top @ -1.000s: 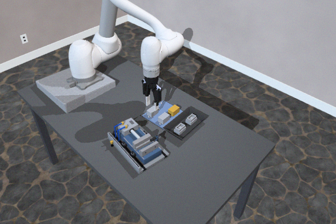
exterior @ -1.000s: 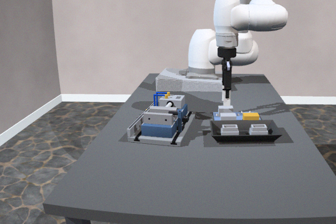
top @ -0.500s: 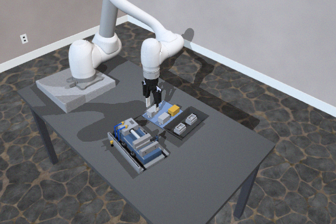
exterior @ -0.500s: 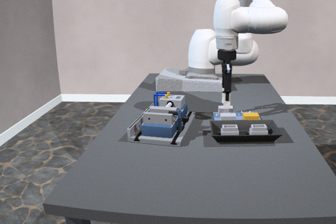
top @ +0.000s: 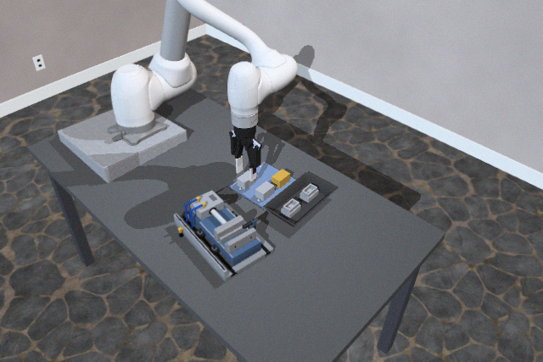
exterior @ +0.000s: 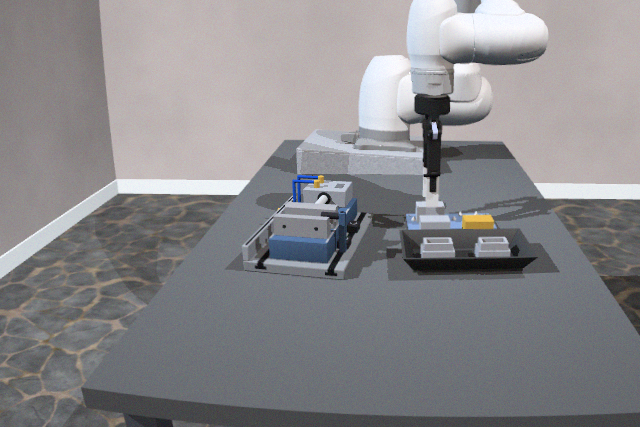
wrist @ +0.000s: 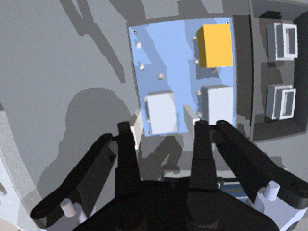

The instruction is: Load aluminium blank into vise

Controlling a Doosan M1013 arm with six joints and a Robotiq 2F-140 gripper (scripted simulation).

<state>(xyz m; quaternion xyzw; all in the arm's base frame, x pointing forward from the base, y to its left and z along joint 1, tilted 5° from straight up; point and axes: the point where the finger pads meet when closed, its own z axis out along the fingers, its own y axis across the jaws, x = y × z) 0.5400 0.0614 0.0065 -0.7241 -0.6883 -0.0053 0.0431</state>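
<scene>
The aluminium blank is 50 mm below my hand. From my hand the other things lie so: brass blank (90 mm to the left, 90 mm ahead, 50 mm below); blue infeed plate (80 mm below, 50 mm ahead, 40 mm to the left).
</scene>
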